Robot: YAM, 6 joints.
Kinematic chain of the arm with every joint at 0, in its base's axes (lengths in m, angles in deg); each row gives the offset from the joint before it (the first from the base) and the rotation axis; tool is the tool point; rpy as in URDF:
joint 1: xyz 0 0 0.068 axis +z
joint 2: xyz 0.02 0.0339 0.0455 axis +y
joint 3: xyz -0.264 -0.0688 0 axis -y
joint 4: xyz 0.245 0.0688 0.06 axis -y
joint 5: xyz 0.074 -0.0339 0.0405 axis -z
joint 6: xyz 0.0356 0 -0.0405 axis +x
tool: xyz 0 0 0 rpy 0 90 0
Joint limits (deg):
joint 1: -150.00..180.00
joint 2: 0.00..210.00
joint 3: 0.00..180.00
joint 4: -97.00..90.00
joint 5: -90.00..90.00
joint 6: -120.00..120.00
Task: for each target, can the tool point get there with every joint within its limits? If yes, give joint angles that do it. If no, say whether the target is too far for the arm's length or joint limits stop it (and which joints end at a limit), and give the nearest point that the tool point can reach.
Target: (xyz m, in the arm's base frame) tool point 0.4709 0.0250 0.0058
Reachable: yes | joints 0.56 147.85 98.28 -27.53 -34.91 -83.07
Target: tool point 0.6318 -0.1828 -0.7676
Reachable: no: too far | nearest point 0.4054 -0.1173 -0.3361 | short by 0.492 m
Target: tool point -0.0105 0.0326 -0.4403
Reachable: no: joint limits stop it (at a limit: joint 2) | nearest point -0.0260 0.0806 -0.3411 | short by 0.111 m
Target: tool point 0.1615 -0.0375 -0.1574
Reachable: yes | joints -6.38 166.75 37.46 37.30 32.85 29.31
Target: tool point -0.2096 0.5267 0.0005
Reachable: yes | joints 109.19 163.11 120.44 -0.23 -44.21 -53.72
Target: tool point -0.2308 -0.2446 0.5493
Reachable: yes | joints 42.92 30.00 115.60 61.83 38.13 80.42
